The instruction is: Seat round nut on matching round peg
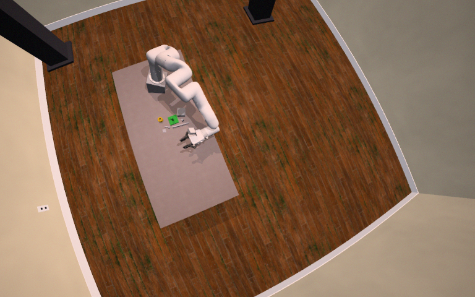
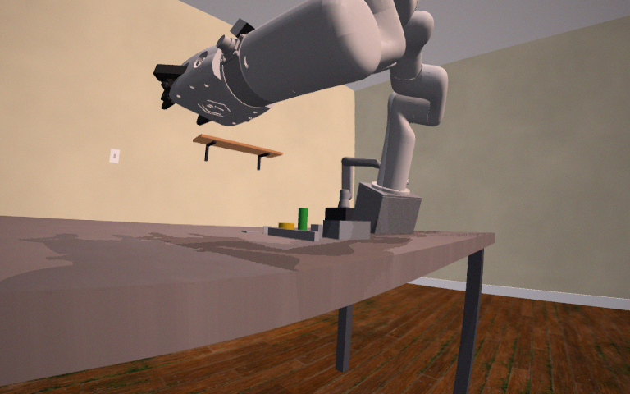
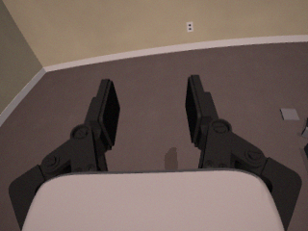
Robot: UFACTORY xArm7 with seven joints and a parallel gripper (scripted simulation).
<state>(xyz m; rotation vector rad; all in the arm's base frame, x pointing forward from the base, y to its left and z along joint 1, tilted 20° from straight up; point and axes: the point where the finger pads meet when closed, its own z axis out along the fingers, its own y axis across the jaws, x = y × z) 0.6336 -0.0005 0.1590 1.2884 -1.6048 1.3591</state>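
My gripper is now 220 mm past the small grey square, 160 mm to the left of it and 190 mm above it. From my hand the other things lie so: grey bar: 220 mm behind, 10 mm to the right, 180 mm below; then grey block: 320 mm behind, 30 mm to the left, 170 mm below.
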